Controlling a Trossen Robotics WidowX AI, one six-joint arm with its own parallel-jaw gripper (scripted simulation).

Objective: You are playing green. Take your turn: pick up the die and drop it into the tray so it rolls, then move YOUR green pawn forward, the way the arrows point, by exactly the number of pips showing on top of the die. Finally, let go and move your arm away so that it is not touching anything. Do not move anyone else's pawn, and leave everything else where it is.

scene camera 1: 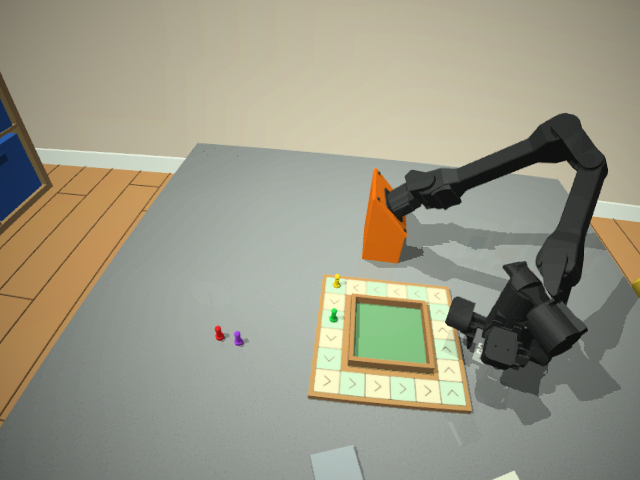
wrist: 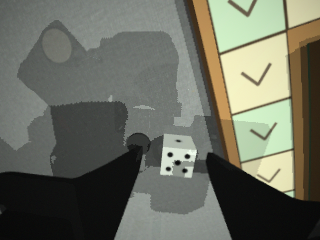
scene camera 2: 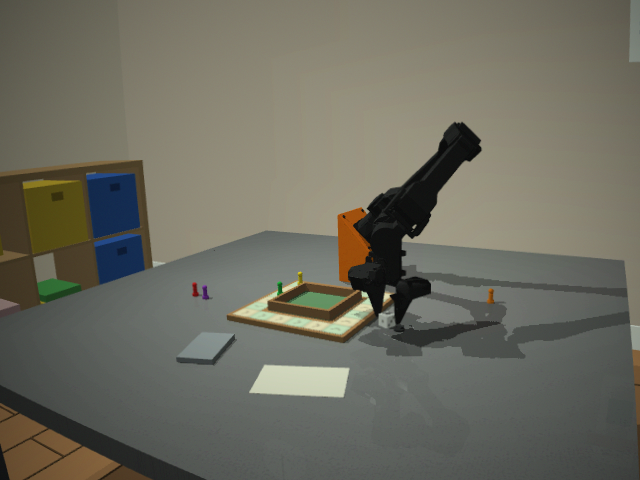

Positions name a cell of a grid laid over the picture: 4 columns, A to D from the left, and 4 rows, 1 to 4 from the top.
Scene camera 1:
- my gripper: D3
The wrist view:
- my gripper: C3
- white die: C3
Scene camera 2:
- my gripper: C3
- cream sheet: B4
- grey pad: B3
